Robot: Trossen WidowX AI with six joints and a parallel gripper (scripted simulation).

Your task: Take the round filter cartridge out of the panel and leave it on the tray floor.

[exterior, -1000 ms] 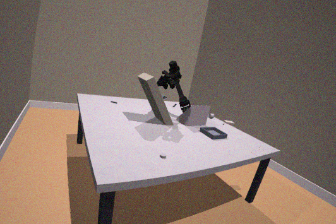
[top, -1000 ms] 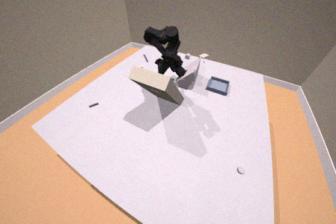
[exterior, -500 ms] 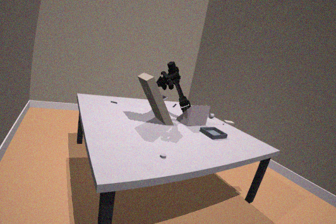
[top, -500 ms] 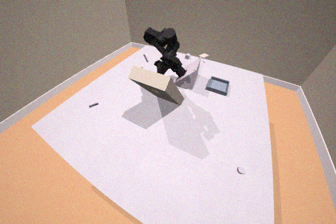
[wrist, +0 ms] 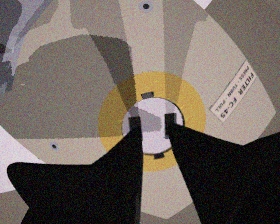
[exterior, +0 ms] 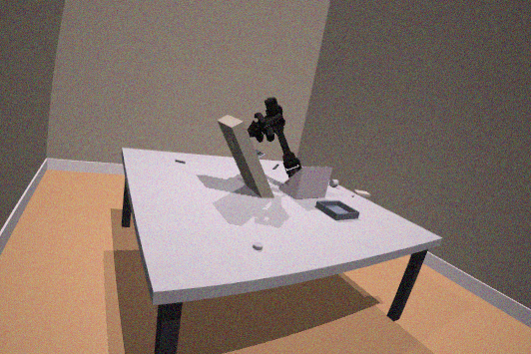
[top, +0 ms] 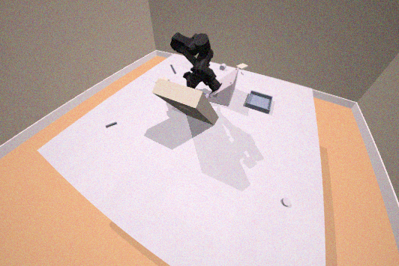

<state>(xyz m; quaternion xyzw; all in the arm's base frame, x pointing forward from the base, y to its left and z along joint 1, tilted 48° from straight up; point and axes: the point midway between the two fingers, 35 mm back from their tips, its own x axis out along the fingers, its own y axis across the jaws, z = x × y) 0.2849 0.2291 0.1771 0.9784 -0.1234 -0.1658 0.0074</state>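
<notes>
Now: gripper tip 20 mm short of the round filter cartridge and 10 mm above it. Round my gripper tip: blue-grey tray: 440 mm behind, 260 mm below, 240 mm to the left; then beige service panel: 90 mm below, 30 mm behind; then small dark bar: 410 mm to the right, 260 mm below, 200 mm ahead.
</notes>
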